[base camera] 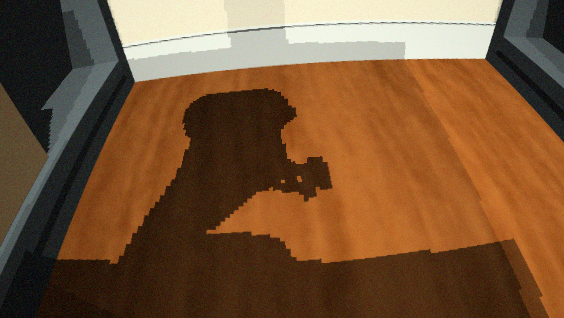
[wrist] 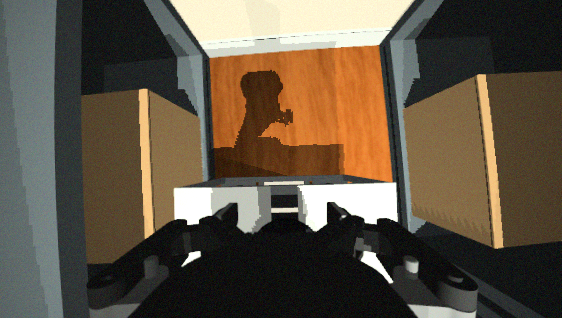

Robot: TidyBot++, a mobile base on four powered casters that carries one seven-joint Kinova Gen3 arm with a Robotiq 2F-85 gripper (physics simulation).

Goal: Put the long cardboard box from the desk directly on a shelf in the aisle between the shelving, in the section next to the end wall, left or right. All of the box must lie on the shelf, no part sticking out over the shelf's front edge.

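Places are measured from the arm's base along level axes (x ahead, y left, z up), in metres.
Pixels of known places: gripper, between the fingertips: [wrist: 282, 212].
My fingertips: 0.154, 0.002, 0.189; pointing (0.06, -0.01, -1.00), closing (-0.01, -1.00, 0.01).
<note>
Ahead of a thing's pixels: the offset from my fingertips to its top centre, as dx, dy, dz. "pt": to the spot under its first point. Level surfaces: height alone.
My gripper [wrist: 282, 212] is open and empty, low in the wrist view, above the white top of the robot's base. A cardboard box {+0.023, +0.482, -0.239} [wrist: 175, 137] [base camera: 17, 170] is in the left shelving [base camera: 95, 135] [wrist: 30, 150]. Another cardboard box {+0.048, -0.663, -0.239} [wrist: 445, 155] is in the right shelving [base camera: 532, 82]. Both stand to the sides of the gripper, apart from the fingers. I cannot tell whether either one is the long box from the desk; their far ends are partly hidden. The desk does not show in either view.
The end wall [base camera: 425, 10] [wrist: 325, 15] with its white baseboard {pt +0.588, -0.135, -0.553} [base camera: 350, 47] closes the aisle ahead. The wooden floor {dz -0.586} [base camera: 380, 150] [wrist: 320, 100] runs between the shelving units, with the robot's shadow on it. The white base top [wrist: 360, 205] lies below the gripper.
</note>
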